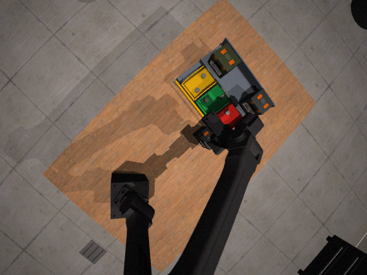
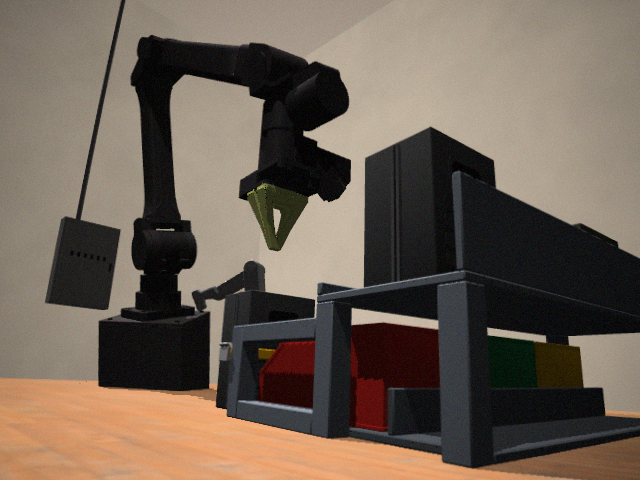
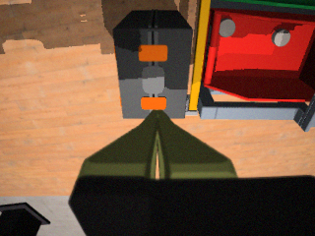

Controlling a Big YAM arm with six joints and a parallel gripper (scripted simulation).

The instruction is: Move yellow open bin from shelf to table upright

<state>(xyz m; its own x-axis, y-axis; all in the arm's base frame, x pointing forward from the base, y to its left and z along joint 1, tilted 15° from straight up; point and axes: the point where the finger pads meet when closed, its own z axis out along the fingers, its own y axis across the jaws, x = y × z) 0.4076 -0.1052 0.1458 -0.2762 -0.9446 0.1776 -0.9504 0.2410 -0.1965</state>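
My hand is 140 mm above the thin yellow rod, 90 mm to the right of it and 80 mm short of it. From my hand the other things lie so: red bin (150 mm below, 150 mm ahead, 40 mm to the right); then green bin (180 mm ahead, 150 mm below, 60 mm to the left); then yellow open bin (210 mm ahead, 170 mm to the left, 150 mm below).
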